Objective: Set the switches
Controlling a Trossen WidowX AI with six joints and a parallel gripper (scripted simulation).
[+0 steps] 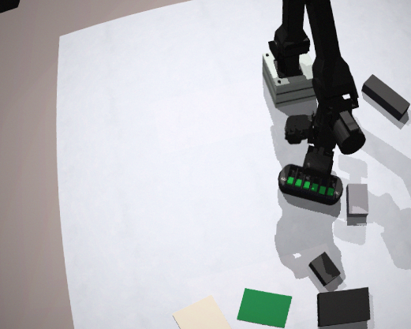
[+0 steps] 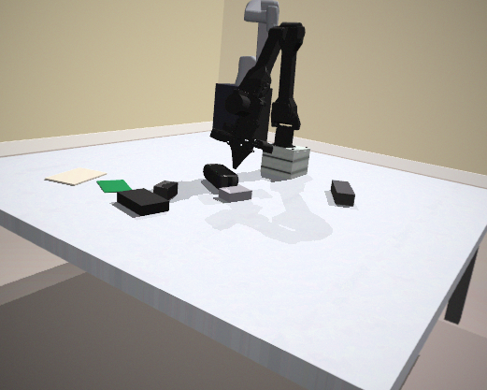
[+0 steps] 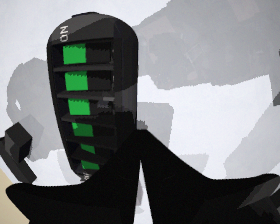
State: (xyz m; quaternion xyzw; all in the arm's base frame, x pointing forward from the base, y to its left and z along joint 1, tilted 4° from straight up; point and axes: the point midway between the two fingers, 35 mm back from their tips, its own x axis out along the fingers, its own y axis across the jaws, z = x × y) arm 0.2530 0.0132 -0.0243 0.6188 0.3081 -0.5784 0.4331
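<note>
My gripper tip is 9 cm short of the grey block, 9 cm to the right of it and 4 cm above it. The rest, counted from my gripper tip: green card 30 cm ahead, 17 cm to the right, 5 cm below; then dark flat box 34 cm ahead, 4 cm below; then small dark cube 24 cm ahead, 3 cm to the right, 3 cm below.
</note>
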